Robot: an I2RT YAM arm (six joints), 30 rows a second.
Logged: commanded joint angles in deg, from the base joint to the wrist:
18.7 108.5 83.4 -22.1 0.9 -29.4
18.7 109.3 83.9 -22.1 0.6 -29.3
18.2 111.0 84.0 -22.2 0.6 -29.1
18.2 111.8 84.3 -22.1 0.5 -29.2
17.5 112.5 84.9 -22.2 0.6 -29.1
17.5 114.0 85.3 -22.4 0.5 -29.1
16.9 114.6 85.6 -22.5 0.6 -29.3
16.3 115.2 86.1 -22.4 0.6 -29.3
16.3 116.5 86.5 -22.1 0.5 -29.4
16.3 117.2 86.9 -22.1 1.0 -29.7
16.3 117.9 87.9 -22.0 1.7 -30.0
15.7 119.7 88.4 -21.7 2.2 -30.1
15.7 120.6 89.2 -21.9 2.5 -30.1
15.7 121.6 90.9 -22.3 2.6 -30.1
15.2 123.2 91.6 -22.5 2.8 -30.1
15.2 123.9 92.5 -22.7 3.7 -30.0
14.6 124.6 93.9 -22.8 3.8 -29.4
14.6 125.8 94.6 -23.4 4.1 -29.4
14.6 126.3 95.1 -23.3 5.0 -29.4
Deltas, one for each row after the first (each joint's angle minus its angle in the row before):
0.0 0.8 0.5 0.0 -0.3 0.1
-0.5 1.7 0.1 -0.1 0.0 0.2
0.0 0.8 0.3 0.1 -0.1 -0.1
-0.7 0.7 0.6 -0.1 0.1 0.1
0.0 1.5 0.4 -0.2 -0.1 0.0
-0.6 0.6 0.3 -0.1 0.1 -0.2
-0.6 0.6 0.5 0.1 0.0 0.0
0.0 1.3 0.4 0.3 -0.1 -0.1
0.0 0.7 0.4 0.0 0.5 -0.3
0.0 0.7 1.0 0.1 0.7 -0.3
-0.6 1.8 0.5 0.3 0.5 -0.1
0.0 0.9 0.8 -0.2 0.3 0.0
0.0 1.0 1.7 -0.4 0.1 0.0
-0.5 1.6 0.7 -0.2 0.2 0.0
0.0 0.7 0.9 -0.2 0.9 0.1
-0.6 0.7 1.4 -0.1 0.1 0.6
0.0 1.2 0.7 -0.6 0.3 0.0
0.0 0.5 0.5 0.1 0.9 0.0

